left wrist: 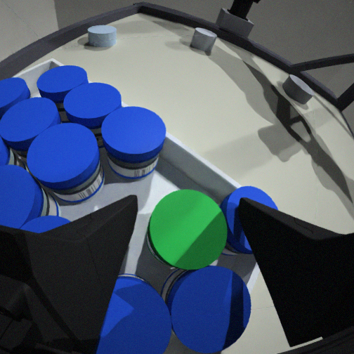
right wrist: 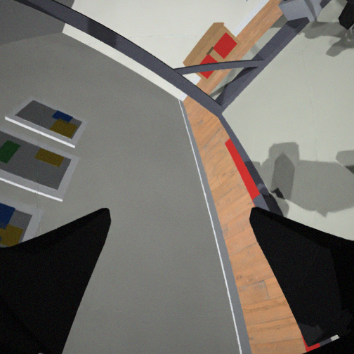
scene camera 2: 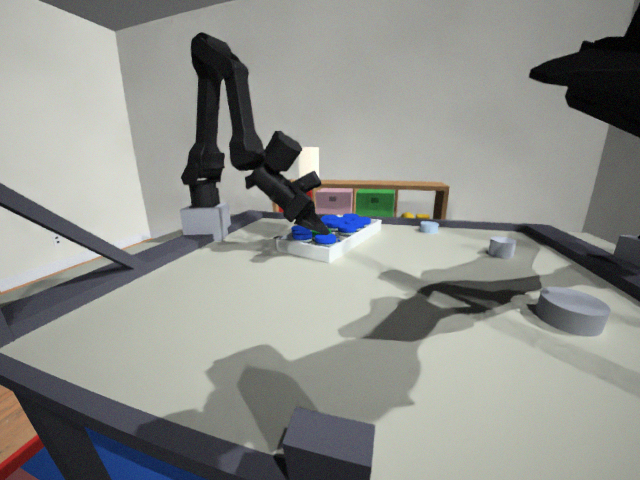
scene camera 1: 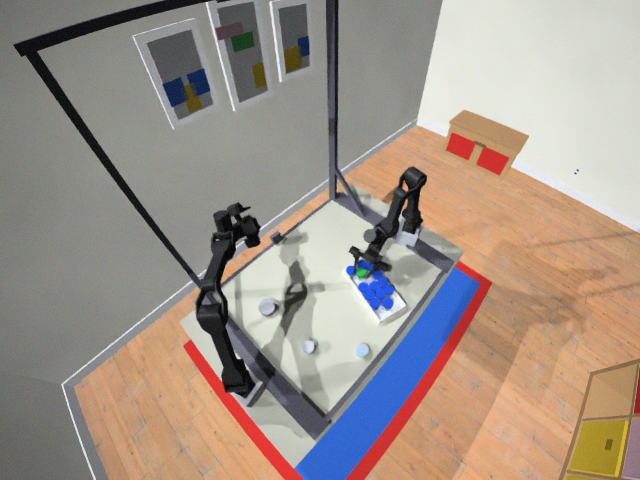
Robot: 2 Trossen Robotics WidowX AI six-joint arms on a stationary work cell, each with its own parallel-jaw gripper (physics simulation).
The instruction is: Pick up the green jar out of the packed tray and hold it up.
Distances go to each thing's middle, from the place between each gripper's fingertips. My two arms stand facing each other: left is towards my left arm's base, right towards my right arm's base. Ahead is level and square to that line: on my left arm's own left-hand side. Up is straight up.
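Relative to the green jar (left wrist: 187, 230), my left hand is 1 cm to the right of it and 2 cm above it. Wide grey cylinder (scene camera 2: 575, 312), from my left hand: 19 cm behind, 39 cm to the right, 3 cm below.
Relative to the wide grey cylinder, my right gripper is 270 mm above it, 230 mm short of it and 180 mm to the left of it. Green jar, from my right hand: 230 mm to the left, 410 mm ahead, 260 mm below.
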